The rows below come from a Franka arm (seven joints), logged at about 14 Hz.
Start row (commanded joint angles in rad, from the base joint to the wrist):
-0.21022 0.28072 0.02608 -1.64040 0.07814 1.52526 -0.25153
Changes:
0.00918 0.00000 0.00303 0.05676 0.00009 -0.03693 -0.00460
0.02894 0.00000 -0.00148 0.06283 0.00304 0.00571 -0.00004
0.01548 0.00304 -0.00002 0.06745 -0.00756 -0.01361 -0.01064
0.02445 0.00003 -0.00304 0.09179 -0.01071 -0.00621 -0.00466
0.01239 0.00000 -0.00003 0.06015 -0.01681 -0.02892 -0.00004
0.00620 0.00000 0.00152 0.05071 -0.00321 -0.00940 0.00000
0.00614 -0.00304 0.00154 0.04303 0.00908 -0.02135 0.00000
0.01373 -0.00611 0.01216 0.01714 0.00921 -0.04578 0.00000
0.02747 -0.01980 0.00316 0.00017 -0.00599 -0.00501 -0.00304
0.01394 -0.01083 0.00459 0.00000 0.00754 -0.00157 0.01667
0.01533 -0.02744 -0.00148 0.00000 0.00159 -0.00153 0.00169
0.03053 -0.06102 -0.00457 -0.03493 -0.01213 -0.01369 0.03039
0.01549 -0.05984 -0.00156 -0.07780 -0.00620 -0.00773 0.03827
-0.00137 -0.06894 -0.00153 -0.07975 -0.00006 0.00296 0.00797
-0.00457 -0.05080 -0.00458 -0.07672 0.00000 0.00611 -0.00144
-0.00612 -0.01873 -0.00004 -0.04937 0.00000 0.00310 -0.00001
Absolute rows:
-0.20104 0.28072 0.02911 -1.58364 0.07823 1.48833 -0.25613
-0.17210 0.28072 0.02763 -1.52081 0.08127 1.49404 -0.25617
-0.15662 0.28376 0.02761 -1.45336 0.07371 1.48043 -0.26681
-0.13217 0.28379 0.02457 -1.36157 0.06300 1.47422 -0.27147
-0.11978 0.28379 0.02454 -1.30142 0.04619 1.44530 -0.27151
-0.11358 0.28379 0.02606 -1.25071 0.04298 1.43590 -0.27151
-0.10744 0.28075 0.02760 -1.20768 0.05206 1.41455 -0.27151
-0.09371 0.27464 0.03976 -1.19054 0.06127 1.36877 -0.27151
-0.06624 0.25484 0.04292 -1.19037 0.05528 1.36376 -0.27455
-0.05230 0.24401 0.04751 -1.19037 0.06282 1.36219 -0.25788
-0.03697 0.21657 0.04603 -1.19037 0.06441 1.36066 -0.25619
-0.00644 0.15555 0.04146 -1.22530 0.05228 1.34697 -0.22580
0.00905 0.09571 0.03990 -1.30310 0.04608 1.33924 -0.18753
0.00768 0.02677 0.03837 -1.38285 0.04602 1.34220 -0.17956
0.00311 -0.02403 0.03379 -1.45957 0.04602 1.34831 -0.18100
-0.00301 -0.04276 0.03375 -1.50894 0.04602 1.35141 -0.18101

